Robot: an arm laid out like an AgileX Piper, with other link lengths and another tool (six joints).
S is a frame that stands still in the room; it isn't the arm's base.
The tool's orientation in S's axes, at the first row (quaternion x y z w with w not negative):
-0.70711 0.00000 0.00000 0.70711
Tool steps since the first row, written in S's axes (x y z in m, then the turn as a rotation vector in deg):
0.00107 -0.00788 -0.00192 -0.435 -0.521 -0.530
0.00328 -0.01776 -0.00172 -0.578 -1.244 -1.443
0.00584 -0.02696 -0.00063 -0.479 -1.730 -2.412
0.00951 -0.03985 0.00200 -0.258 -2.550 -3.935
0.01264 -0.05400 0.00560 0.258 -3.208 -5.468
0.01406 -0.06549 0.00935 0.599 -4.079 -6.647
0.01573 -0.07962 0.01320 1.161 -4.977 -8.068
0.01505 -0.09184 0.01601 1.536 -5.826 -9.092
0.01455 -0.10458 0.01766 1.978 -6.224 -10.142
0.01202 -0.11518 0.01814 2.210 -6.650 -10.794
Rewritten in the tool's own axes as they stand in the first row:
0.00107 0.00192 -0.00788 -0.435 0.530 -0.521
0.00328 0.00172 -0.01776 -0.578 1.443 -1.244
0.00584 0.00063 -0.02696 -0.479 2.412 -1.730
0.00951 -0.00200 -0.03985 -0.258 3.935 -2.550
0.01264 -0.00560 -0.05400 0.258 5.468 -3.208
0.01406 -0.00935 -0.06549 0.599 6.647 -4.079
0.01573 -0.01320 -0.07962 1.161 8.068 -4.977
0.01505 -0.01601 -0.09184 1.536 9.092 -5.826
0.01455 -0.01766 -0.10458 1.978 10.142 -6.224
0.01202 -0.01814 -0.11518 2.210 10.794 -6.650

